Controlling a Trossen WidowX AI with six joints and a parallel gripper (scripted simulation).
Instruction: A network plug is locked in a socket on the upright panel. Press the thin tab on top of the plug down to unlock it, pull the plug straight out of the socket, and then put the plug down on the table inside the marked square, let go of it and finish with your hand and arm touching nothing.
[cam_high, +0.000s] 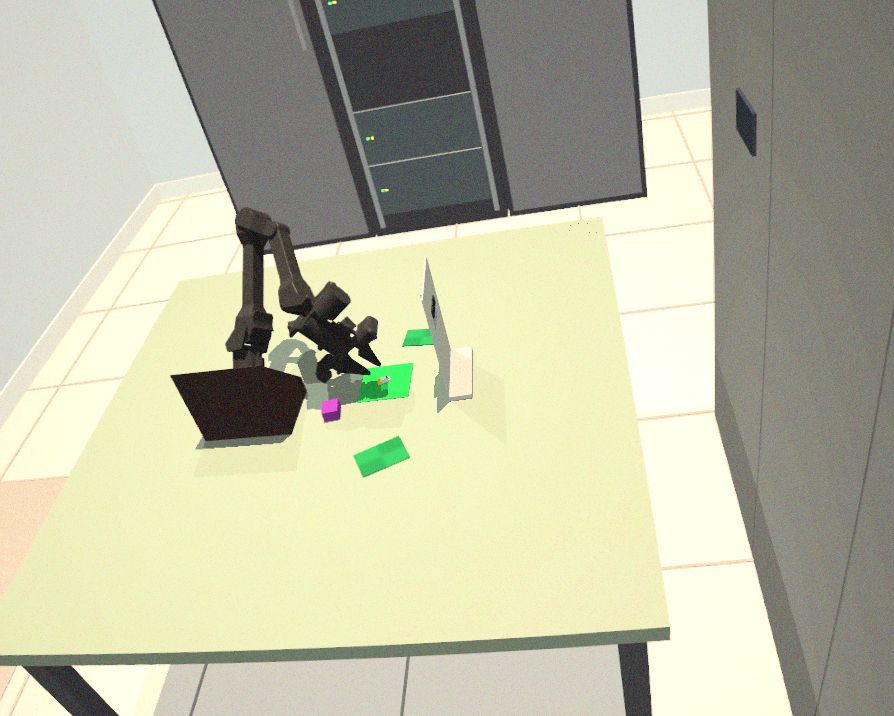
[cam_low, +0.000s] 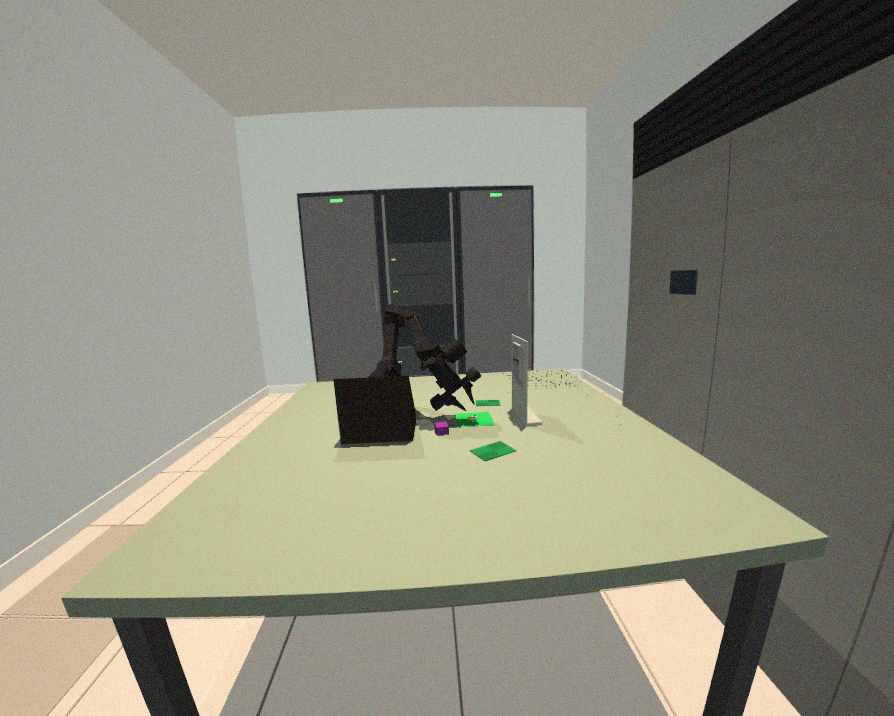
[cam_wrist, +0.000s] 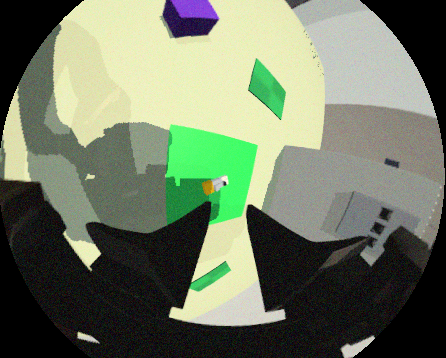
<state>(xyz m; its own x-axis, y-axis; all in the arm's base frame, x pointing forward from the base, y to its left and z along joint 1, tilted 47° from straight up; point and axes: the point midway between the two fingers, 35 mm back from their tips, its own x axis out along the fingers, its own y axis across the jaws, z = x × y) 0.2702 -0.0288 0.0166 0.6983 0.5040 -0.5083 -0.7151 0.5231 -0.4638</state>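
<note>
The network plug lies 40 mm below my gripper tip, 10 mm to the left of it and 10 mm ahead of it. Also, from my gripper tip: upright panel: 170 mm ahead, 80 mm above, 20 mm to the right; then green marked square: 40 mm below, 10 mm ahead.
</note>
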